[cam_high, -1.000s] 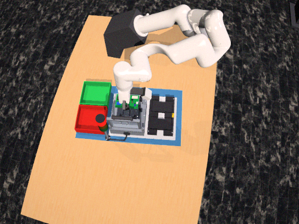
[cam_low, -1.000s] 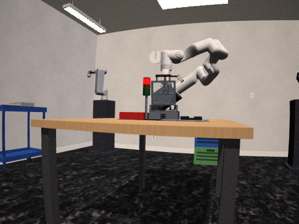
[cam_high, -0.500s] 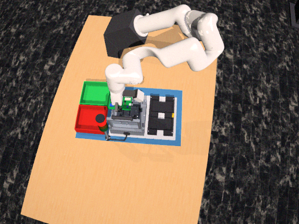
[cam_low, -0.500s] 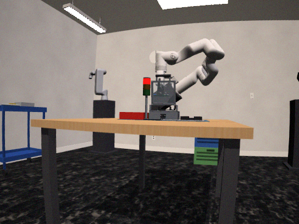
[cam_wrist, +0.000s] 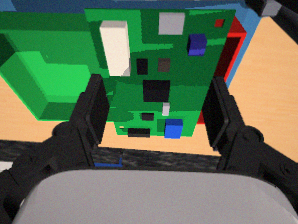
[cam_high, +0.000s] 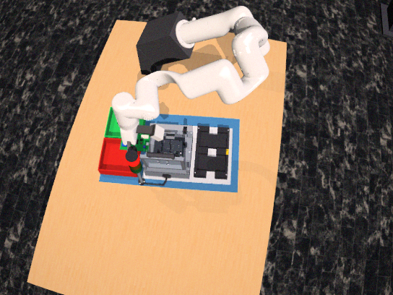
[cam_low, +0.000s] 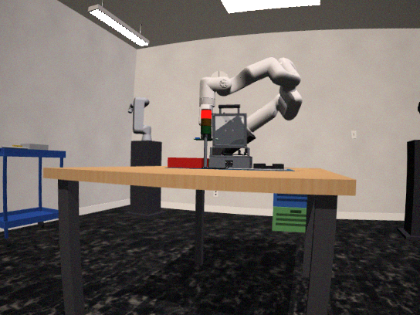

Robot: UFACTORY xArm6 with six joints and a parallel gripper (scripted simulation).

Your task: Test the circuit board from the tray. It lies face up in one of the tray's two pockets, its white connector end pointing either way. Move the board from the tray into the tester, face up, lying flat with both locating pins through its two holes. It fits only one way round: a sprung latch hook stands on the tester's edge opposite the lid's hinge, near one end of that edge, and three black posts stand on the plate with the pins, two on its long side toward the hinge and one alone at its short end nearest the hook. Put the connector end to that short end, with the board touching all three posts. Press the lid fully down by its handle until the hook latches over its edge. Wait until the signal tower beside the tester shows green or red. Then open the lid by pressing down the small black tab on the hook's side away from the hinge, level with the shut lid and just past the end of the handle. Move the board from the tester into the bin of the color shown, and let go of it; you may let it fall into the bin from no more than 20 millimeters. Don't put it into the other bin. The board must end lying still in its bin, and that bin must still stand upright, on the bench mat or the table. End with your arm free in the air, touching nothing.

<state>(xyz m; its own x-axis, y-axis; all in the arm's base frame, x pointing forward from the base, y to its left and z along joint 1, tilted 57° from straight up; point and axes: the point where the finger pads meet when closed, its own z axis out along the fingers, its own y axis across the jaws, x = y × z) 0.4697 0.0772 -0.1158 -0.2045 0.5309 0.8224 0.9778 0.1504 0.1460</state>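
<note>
My gripper is now 4 cm short of the red bin, 7 cm to the left of it and 13 cm above it. The rest, counted from my hand: tester plate 5 cm behind, 12 cm to the left, 7 cm below; tester lid 6 cm ahead, 14 cm to the left, 4 cm above; green bin 11 cm behind, 10 cm to the right, 13 cm below.
</note>
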